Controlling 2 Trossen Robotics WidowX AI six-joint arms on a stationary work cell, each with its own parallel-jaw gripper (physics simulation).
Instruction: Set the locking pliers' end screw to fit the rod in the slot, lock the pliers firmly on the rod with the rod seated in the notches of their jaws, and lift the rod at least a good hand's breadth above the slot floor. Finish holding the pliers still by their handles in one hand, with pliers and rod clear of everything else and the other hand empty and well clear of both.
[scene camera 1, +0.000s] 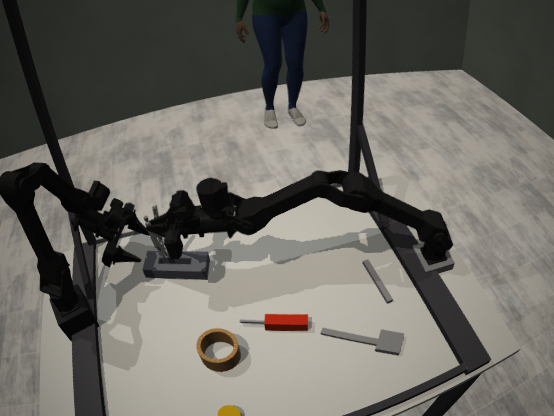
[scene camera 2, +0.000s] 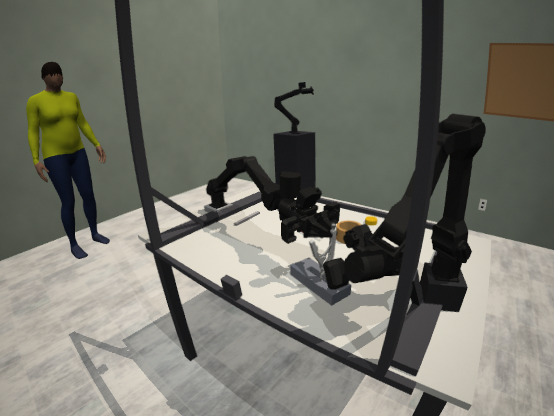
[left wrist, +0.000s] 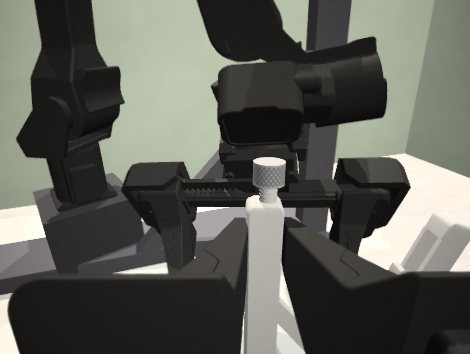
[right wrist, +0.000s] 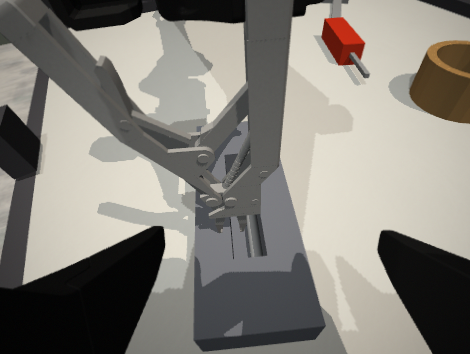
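Observation:
The locking pliers stand upright over the slotted grey block, handles spread wide. My left gripper is shut on the screw-side handle. The knurled end screw sticks up above the fingers. The other handle slants away. The jaws are at the slot, just beside the rod, which lies in it; whether they touch it is unclear. My right gripper is open and empty, facing the pliers, close to the handle and block.
A red screwdriver, a brown ring, a spatula-like tool, a grey bar and a yellow disc lie on the table. A small dark block sits at the frame edge.

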